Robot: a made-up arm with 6 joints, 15 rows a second.
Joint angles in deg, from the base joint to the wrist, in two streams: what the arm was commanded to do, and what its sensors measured. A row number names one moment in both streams.
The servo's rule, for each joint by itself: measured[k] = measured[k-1] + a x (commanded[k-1-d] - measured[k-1]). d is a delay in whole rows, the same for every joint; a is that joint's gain. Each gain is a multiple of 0.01, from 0.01 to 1. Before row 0 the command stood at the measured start. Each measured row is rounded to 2 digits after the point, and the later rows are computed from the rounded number. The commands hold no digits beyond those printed.
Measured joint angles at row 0:
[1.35 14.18 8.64 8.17 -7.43 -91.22]
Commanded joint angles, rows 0 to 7:
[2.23 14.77 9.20 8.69 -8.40 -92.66]
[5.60 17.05 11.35 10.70 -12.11 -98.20]
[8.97 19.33 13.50 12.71 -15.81 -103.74]
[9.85 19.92 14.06 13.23 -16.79 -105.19]
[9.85 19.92 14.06 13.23 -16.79 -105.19]
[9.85 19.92 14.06 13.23 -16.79 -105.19]
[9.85 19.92 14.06 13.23 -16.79 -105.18]
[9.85 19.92 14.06 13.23 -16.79 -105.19]
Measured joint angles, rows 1 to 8:
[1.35 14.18 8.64 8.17 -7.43 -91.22]
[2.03 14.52 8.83 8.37 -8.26 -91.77]
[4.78 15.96 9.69 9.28 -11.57 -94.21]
[8.01 17.88 10.99 10.62 -15.22 -97.83]
[9.43 19.04 12.03 11.64 -16.57 -100.63]
[9.75 19.54 12.72 12.26 -16.76 -102.36]
[9.83 19.76 13.18 12.64 -16.79 -103.44]
[9.85 19.85 13.48 12.87 -16.79 -104.10]
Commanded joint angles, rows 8 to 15:
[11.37 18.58 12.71 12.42 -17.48 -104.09]
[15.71 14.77 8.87 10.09 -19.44 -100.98]
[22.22 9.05 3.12 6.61 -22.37 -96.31]
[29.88 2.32 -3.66 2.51 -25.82 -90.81]
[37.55 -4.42 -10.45 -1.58 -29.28 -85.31]
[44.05 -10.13 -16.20 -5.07 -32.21 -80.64]
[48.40 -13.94 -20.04 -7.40 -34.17 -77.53]
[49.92 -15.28 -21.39 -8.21 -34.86 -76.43]
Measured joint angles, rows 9 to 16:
[9.85 19.89 13.68 13.01 -16.79 -104.51]
[11.02 19.14 13.35 12.78 -17.38 -104.35]
[14.63 16.65 11.83 11.73 -19.15 -103.07]
[20.47 12.32 8.87 9.73 -21.92 -100.50]
[27.72 6.62 4.61 6.91 -25.27 -96.82]
[35.29 0.33 -0.51 3.60 -28.72 -92.45]
[42.04 -5.63 -5.84 0.22 -31.72 -87.96]
[46.94 -10.37 -10.67 -2.75 -33.83 -84.00]

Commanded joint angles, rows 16 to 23:
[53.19 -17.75 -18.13 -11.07 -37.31 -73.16]
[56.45 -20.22 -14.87 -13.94 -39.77 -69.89]
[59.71 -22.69 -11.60 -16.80 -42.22 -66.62]
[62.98 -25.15 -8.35 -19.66 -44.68 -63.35]
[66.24 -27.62 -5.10 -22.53 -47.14 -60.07]
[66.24 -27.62 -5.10 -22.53 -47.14 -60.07]
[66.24 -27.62 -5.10 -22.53 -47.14 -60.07]
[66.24 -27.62 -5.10 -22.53 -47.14 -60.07]
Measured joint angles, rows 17 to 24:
[49.23 -13.17 -14.31 -4.88 -34.72 -81.12]
[52.28 -15.78 -15.61 -7.29 -36.95 -78.10]
[55.49 -18.31 -15.36 -9.88 -39.38 -74.98]
[58.74 -20.81 -14.08 -12.58 -41.82 -71.80]
[62.00 -23.28 -12.13 -15.34 -44.28 -68.59]
[65.26 -25.75 -9.74 -18.14 -46.74 -65.35]
[66.01 -26.82 -8.16 -19.85 -47.08 -63.34]
[66.19 -27.28 -7.12 -20.90 -47.13 -62.10]

